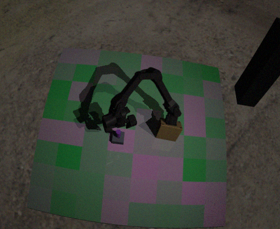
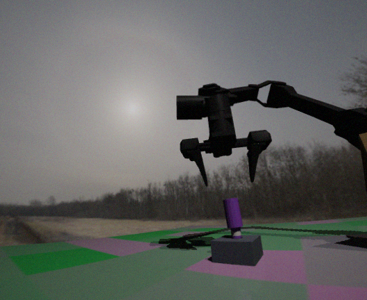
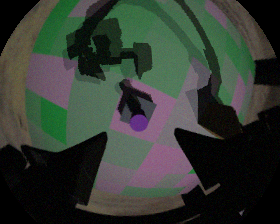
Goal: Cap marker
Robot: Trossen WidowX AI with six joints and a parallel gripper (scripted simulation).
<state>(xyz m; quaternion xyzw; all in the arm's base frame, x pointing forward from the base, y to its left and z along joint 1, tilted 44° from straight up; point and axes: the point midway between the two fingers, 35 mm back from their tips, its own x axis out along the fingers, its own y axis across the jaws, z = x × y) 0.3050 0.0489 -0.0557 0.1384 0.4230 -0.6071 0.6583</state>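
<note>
Now: gripper tip 60 mm above the purple cap. The rest, counted from my gripper tip: dark grey holder block (120 mm below); then purple marker (60 mm below).
</note>
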